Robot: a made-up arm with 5 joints.
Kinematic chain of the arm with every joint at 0, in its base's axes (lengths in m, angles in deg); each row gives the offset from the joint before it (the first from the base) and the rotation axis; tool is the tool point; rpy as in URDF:
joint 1: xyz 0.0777 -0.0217 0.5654 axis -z
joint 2: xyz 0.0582 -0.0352 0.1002 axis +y
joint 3: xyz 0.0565 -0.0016 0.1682 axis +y
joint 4: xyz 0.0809 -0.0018 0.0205 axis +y
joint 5: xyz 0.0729 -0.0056 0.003 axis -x
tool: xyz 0.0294 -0.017 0.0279 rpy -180 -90 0
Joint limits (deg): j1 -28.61..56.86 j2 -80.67..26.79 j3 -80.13..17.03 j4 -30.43..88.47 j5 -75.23..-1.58
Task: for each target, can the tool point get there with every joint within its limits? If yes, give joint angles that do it. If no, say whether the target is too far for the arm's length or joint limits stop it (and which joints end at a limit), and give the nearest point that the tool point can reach.
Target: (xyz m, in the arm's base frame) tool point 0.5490 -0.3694 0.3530
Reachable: no: too far | nearest point 0.3430 -0.2175 0.6659 | short by 0.404 m
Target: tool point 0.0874 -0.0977 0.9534
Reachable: yes | joints -3.97 -61.65 -15.78 29.52 -66.86
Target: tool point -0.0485 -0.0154 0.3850
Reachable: no: joint limits stop it (at a limit: joint 2, joint 3, joint 4, joint 5) | nearest point -0.2050 -0.0076 0.7061 | short by 0.357 m
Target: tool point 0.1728 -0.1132 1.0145
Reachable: yes | joints 13.70 -19.47 -56.26 34.13 -11.48
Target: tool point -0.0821 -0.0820 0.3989
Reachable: no: joint limits stop it (at a limit: joint 2, joint 3, joint 4, joint 5) | nearest point -0.1871 -0.1216 0.7061 | short by 0.327 m
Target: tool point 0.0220 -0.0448 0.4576
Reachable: no: joint limits stop it (at a limit: joint 1, joint 2, joint 3, joint 5) | nearest point 0.1170 -0.2201 0.6736 | short by 0.294 m
